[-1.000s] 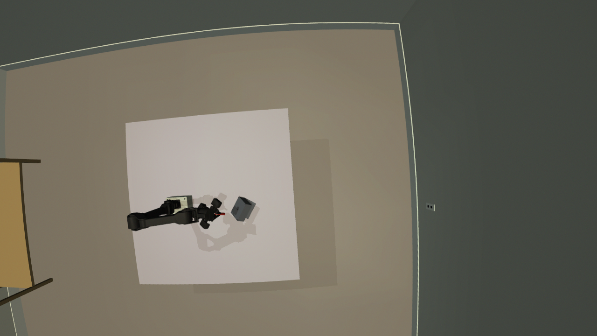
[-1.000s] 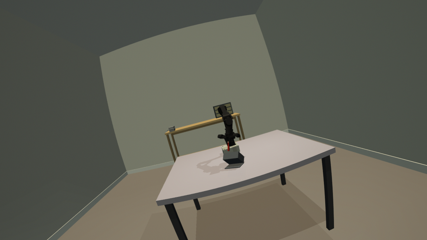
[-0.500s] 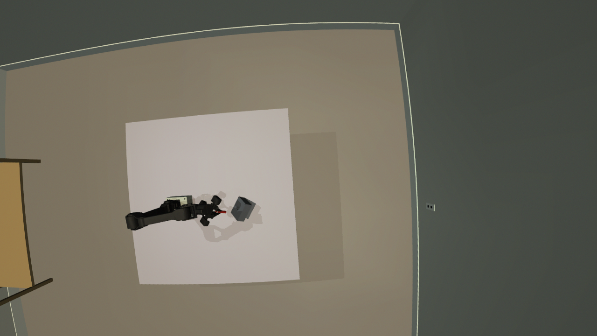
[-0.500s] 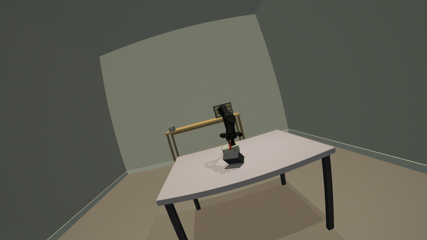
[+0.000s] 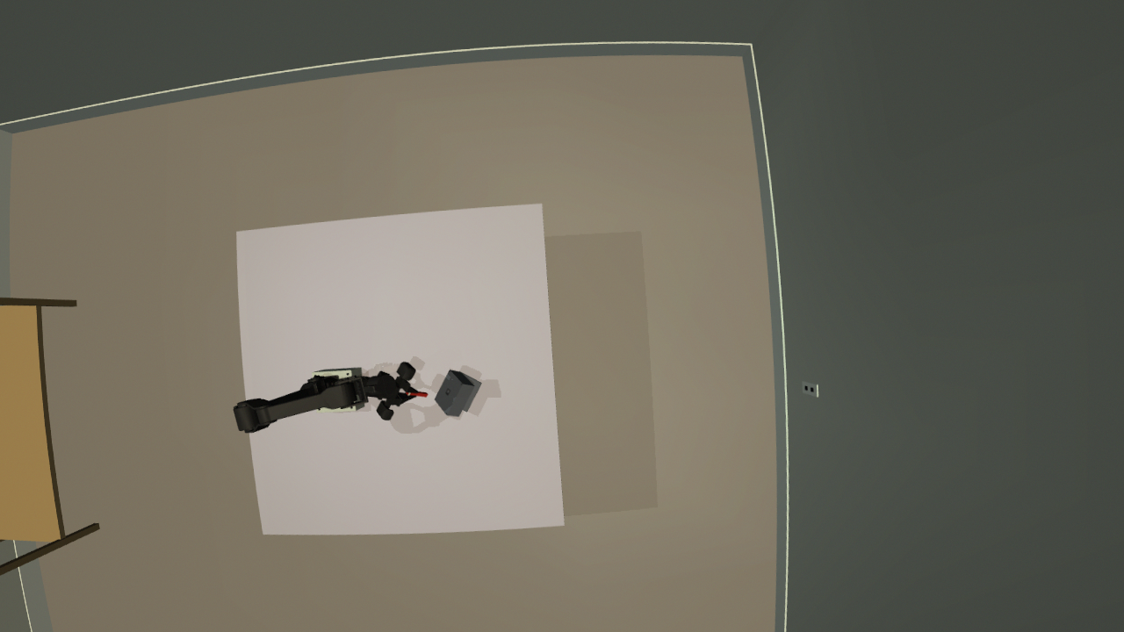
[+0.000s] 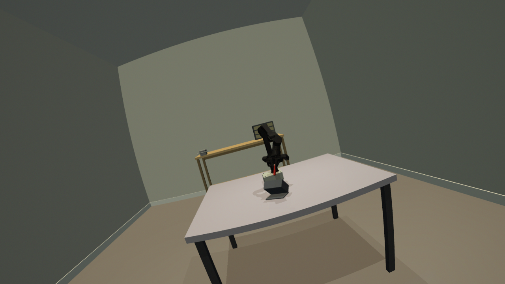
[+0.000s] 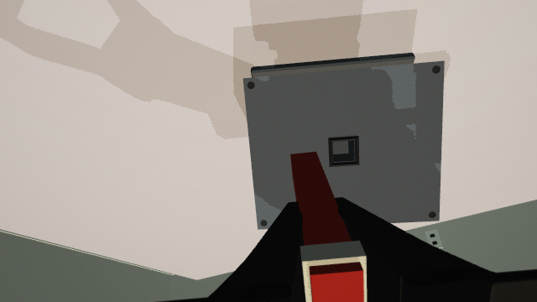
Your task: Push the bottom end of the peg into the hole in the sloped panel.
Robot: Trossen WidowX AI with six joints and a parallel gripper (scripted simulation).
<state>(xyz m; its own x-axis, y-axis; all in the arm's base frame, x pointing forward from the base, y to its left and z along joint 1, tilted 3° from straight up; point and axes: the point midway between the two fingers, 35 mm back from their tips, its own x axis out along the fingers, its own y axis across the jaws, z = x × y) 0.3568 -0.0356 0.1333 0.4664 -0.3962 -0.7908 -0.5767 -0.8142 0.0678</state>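
The grey sloped panel block lies 9 cm ahead of my gripper tip, 3 cm to the right of it and 10 cm below it. From my gripper tip the other things lie so: red peg 1 cm behind, 1 cm to the left, 1 cm above.
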